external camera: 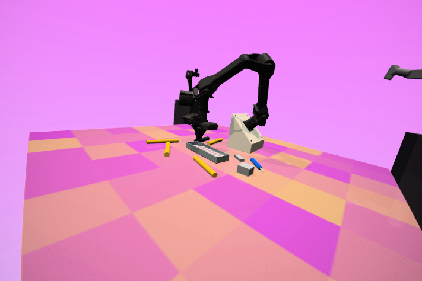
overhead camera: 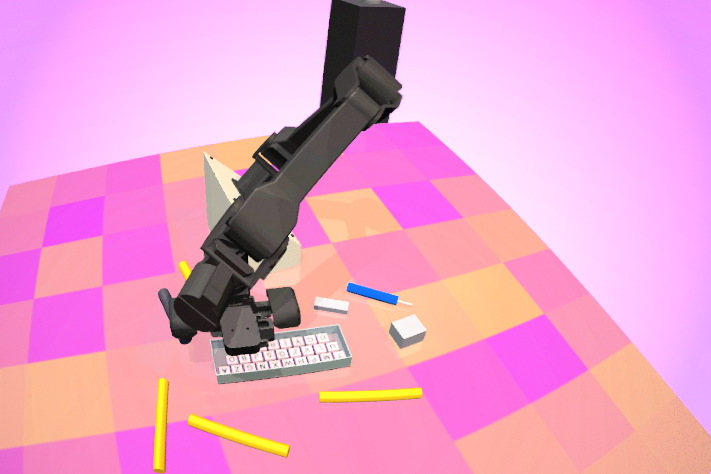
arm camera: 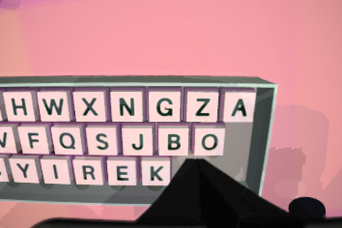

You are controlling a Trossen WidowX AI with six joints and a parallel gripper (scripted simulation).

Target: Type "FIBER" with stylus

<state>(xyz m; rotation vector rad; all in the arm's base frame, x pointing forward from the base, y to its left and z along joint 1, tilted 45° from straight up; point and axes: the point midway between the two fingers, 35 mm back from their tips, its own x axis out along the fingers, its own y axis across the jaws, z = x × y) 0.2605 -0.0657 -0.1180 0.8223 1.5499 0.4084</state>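
The blue stylus is 1 cm behind my gripper tip, 30 cm to the left of it and 3 cm below it. Also, from my gripper tip: grey block (7 cm ahead, 28 cm to the left, 3 cm below); dark grey rod (13 cm behind, 7 cm to the right, 3 cm below).
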